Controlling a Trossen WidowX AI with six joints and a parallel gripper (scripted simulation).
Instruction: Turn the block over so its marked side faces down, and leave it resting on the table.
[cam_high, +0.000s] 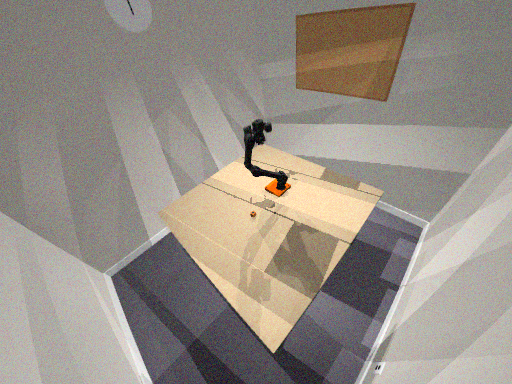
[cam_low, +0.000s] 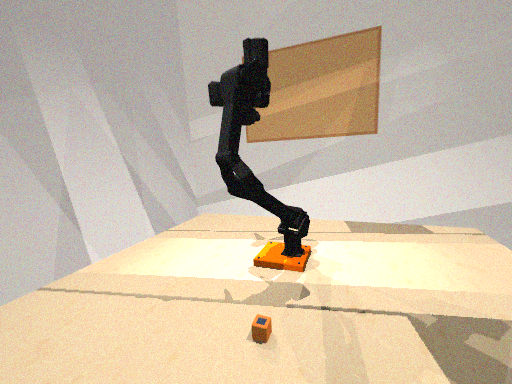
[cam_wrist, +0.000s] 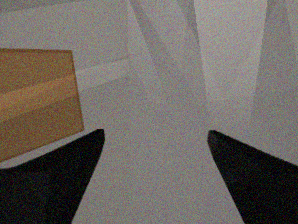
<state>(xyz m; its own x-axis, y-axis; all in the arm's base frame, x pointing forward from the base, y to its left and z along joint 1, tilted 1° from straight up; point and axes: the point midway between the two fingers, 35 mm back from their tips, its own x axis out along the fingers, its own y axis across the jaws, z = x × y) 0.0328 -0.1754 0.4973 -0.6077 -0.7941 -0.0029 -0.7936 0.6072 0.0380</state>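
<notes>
Right now my gripper tip is 34 cm short of the block, 22 cm to the right of it and 50 cm above it.
</notes>
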